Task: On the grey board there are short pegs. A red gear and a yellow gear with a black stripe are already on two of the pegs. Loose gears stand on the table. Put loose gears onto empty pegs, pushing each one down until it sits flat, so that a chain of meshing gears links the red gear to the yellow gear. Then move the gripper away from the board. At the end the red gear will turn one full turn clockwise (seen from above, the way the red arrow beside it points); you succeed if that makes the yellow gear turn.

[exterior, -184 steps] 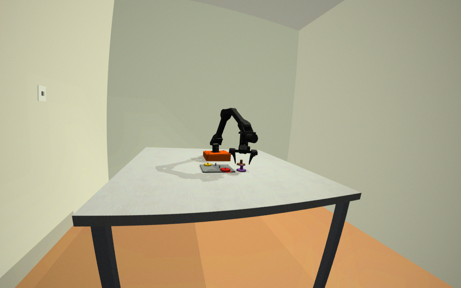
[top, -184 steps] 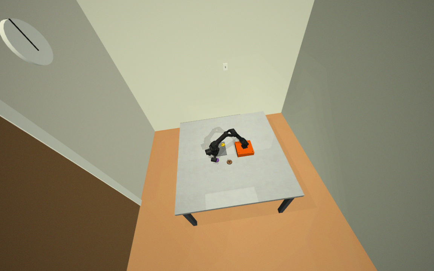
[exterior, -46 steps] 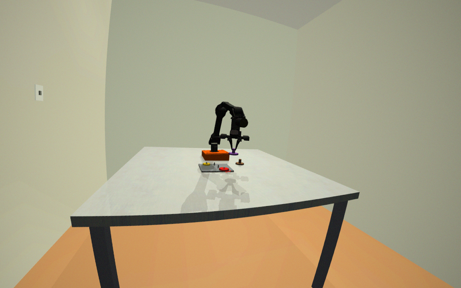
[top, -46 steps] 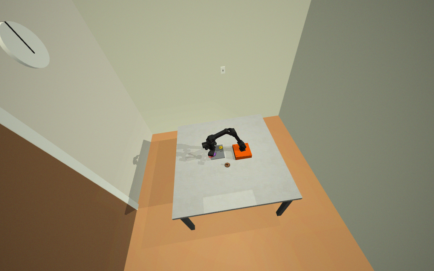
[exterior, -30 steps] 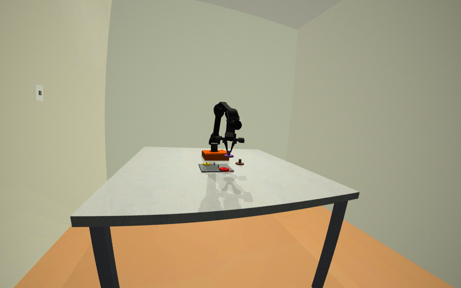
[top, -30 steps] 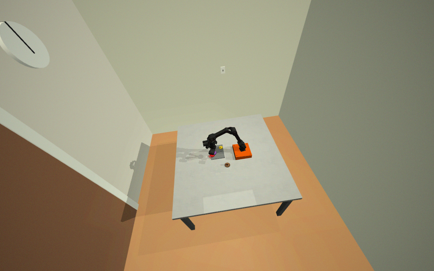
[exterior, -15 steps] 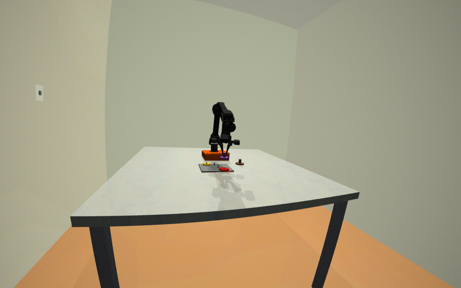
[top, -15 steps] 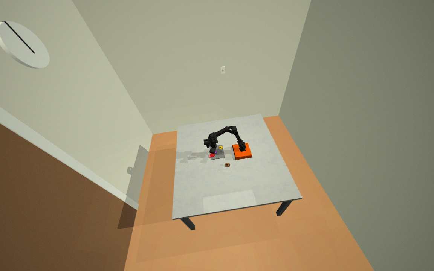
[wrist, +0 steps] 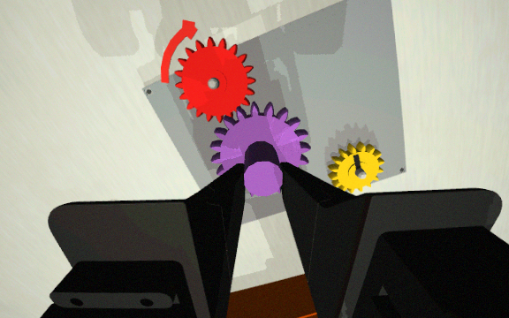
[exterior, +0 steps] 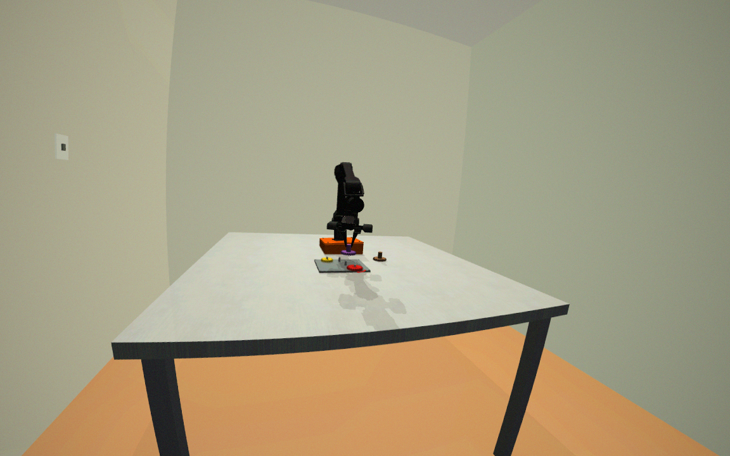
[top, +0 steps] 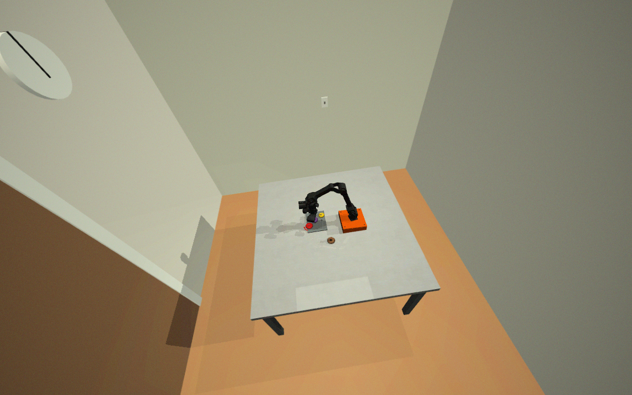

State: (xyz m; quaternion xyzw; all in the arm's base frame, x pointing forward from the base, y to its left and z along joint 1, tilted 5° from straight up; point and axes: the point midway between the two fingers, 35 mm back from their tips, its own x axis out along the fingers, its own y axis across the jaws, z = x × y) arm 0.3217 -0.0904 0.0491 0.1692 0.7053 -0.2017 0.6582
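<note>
Right now my gripper tip is 70 mm past the brown gear, 210 mm to the right of it and 70 mm above it. Also, from my gripper tip: purple gear: 10 mm below; then red gear: 50 mm ahead, 10 mm to the left, 70 mm below; then red arrow: 90 mm ahead, 20 mm to the left, 80 mm below.
</note>
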